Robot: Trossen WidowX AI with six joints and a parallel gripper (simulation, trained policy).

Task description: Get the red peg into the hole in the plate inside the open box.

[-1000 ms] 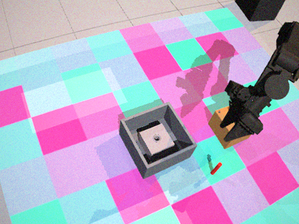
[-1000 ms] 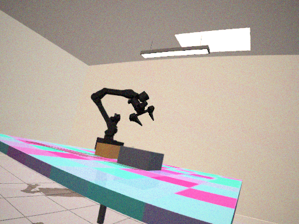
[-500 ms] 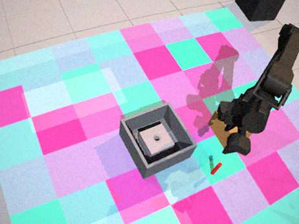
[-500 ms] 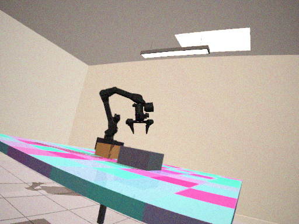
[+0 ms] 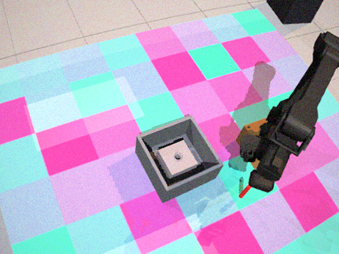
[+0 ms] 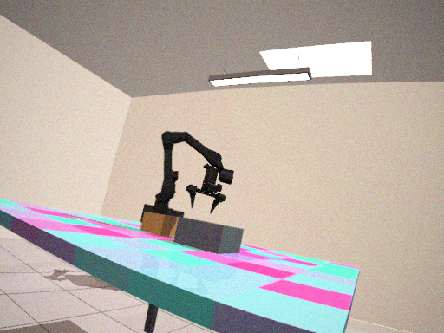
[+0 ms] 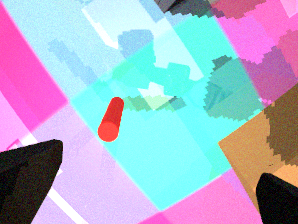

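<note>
My gripper tip is now 1 cm short of the red peg, 3 cm to the right of it and 10 cm above it. Round my gripper tip: box: 18 cm ahead, 12 cm to the right, 11 cm below.
</note>
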